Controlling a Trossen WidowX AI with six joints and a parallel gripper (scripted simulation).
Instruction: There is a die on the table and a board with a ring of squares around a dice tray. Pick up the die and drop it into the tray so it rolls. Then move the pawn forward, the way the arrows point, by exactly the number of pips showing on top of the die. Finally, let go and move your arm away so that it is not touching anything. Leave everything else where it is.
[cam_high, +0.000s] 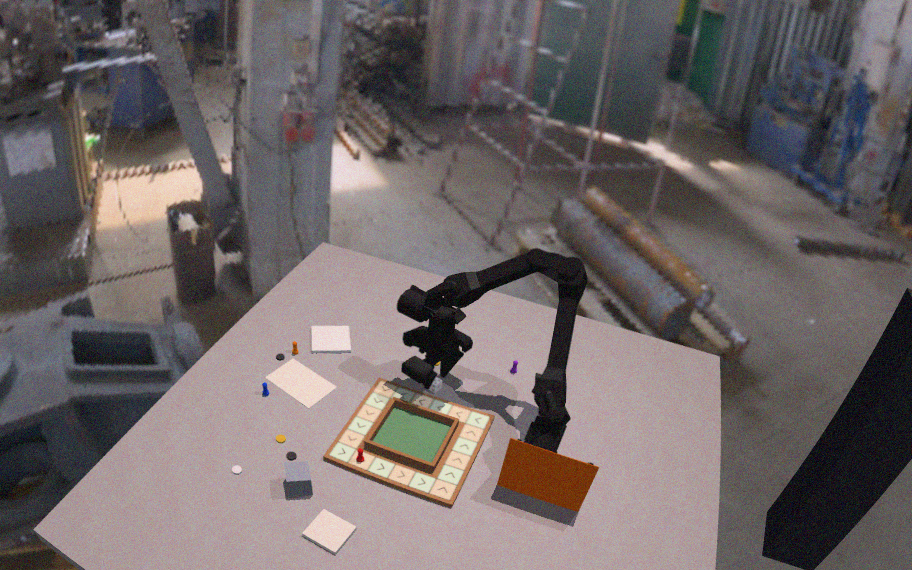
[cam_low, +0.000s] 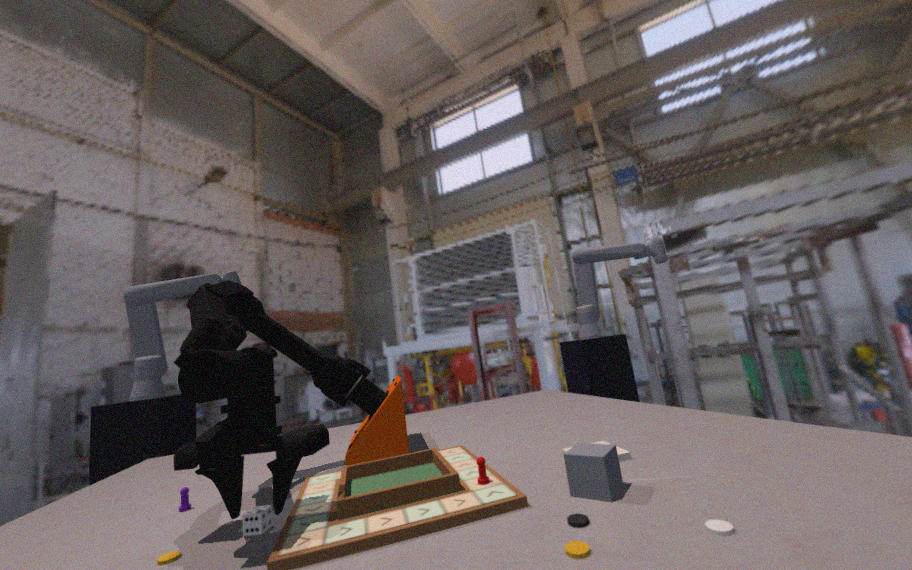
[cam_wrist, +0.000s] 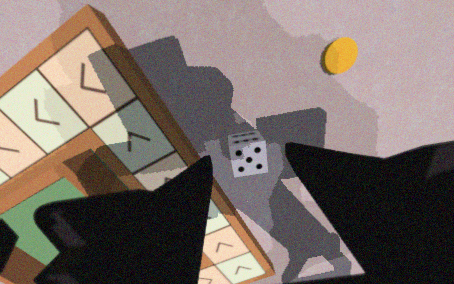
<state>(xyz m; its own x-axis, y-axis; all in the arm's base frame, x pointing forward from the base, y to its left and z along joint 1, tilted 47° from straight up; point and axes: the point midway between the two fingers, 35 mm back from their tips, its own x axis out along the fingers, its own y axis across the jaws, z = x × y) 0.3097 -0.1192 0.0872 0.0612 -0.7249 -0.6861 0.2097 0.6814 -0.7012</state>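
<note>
Right now my gripper tip is 2 cm short of the red pawn, 30 cm to the right of it and 1 cm below it. Round my gripper tip: green dice tray 4 cm behind, 18 cm to the left, 1 cm below; then die 1 cm below; then purple pawn 14 cm behind, 16 cm to the right.
</note>
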